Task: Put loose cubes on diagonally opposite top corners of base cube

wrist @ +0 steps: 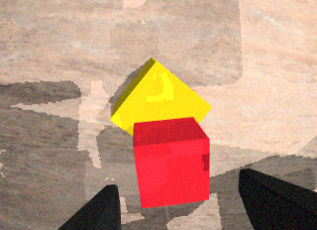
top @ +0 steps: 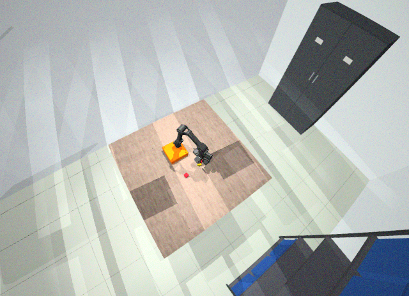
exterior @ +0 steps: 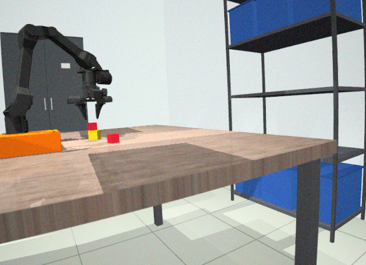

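Now: gripper tip 19 cm to the left of the red cube, 7 cm short of it and 7 cm above it. The rest, counted from my gripper tip: yellow base cube 7 cm below, 2 cm to the right, 1 cm ahead.
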